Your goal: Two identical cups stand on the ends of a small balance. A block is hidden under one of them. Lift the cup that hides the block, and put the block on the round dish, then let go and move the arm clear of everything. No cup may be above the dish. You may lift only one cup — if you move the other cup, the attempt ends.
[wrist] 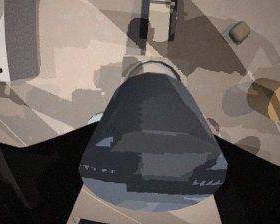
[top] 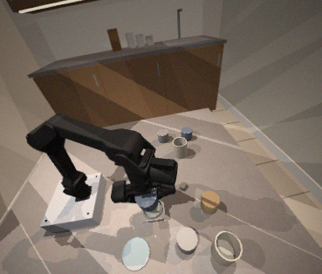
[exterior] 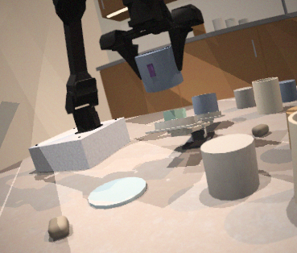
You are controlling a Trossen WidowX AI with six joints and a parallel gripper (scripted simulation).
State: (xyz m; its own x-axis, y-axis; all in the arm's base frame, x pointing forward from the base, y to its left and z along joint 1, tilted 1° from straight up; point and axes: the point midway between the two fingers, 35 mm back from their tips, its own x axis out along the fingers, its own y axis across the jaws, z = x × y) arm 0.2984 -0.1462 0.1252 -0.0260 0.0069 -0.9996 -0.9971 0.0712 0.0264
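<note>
Right now the round dish is 17 cm below my gripper tip, 10 cm to the right of it and 9 cm behind it. The rest, counted from my gripper tip: orange cylinder 24 cm ahead, 13 cm below, 2 cm to the right; then small balance 15 cm below, 13 cm to the left, 2 cm ahead; then balance beam 14 cm to the left, 13 cm below, 1 cm ahead.
</note>
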